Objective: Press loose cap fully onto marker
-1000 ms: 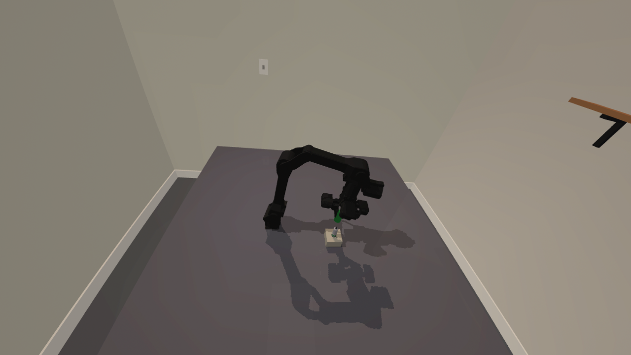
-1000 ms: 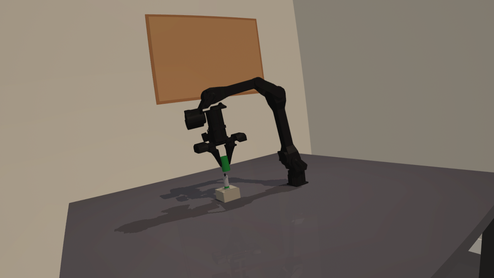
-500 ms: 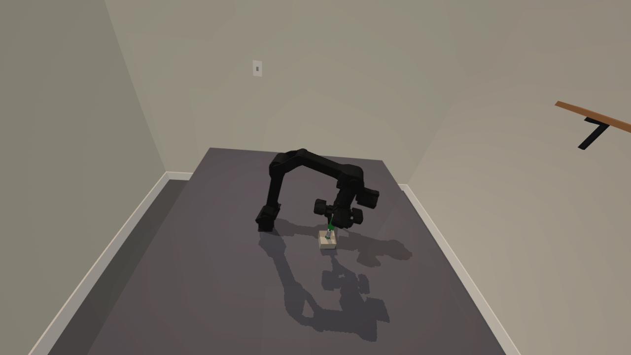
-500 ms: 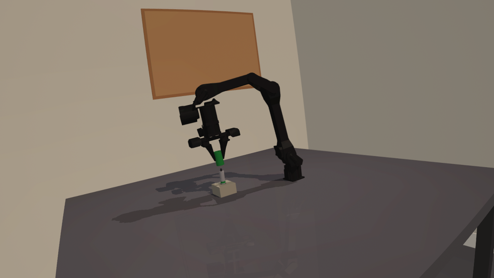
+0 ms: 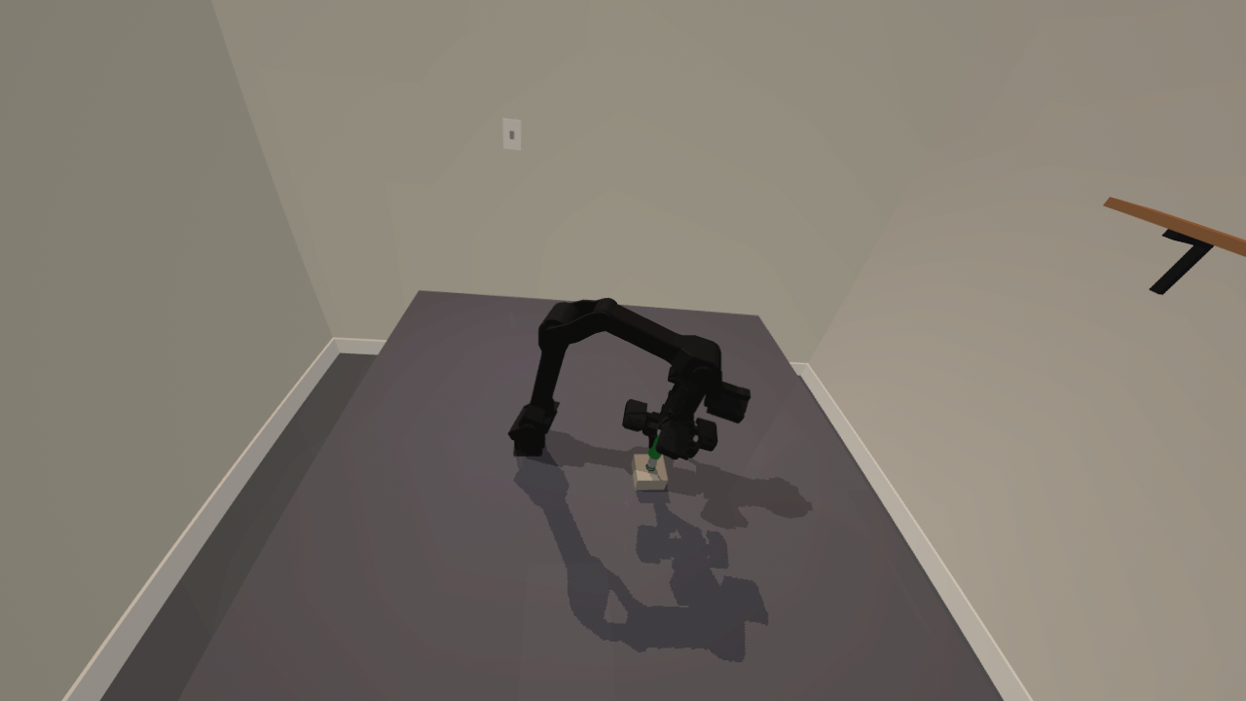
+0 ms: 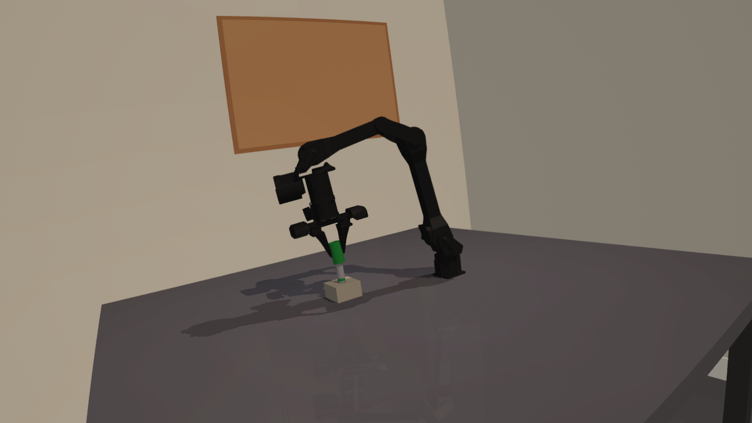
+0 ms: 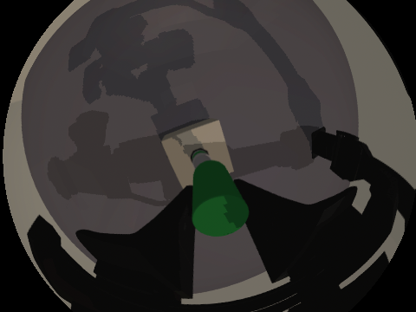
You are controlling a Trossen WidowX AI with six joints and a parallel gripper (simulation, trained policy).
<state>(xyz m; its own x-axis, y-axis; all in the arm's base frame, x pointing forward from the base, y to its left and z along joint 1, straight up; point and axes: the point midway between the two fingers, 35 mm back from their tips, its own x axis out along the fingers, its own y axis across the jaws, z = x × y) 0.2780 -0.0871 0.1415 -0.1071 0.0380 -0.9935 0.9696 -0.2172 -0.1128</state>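
Now: the beige holder block 90 mm below my gripper tip. Also, from my gripper tip: green cap 10 mm above.
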